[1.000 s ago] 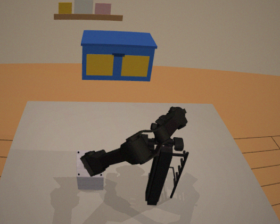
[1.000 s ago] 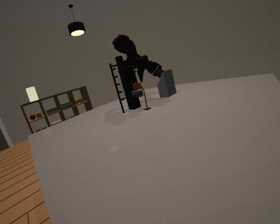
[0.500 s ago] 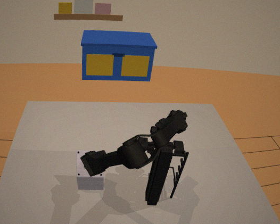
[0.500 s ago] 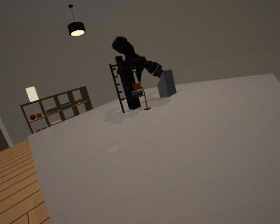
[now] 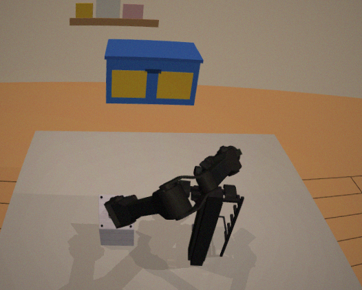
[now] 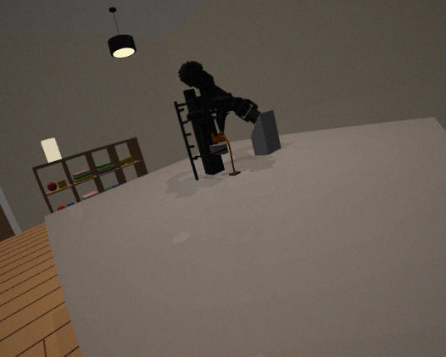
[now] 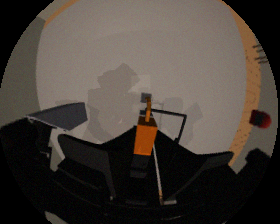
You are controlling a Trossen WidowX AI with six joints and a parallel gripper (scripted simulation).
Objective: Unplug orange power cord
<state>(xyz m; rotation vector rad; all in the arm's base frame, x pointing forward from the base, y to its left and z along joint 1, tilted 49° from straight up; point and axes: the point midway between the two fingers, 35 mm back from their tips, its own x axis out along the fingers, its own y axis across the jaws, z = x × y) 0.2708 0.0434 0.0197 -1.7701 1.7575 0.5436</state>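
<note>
The orange plug lies 30 mm to the right of my gripper tip. Also, from my gripper tip: dark foot (30 mm to the left, 140 mm below).
</note>
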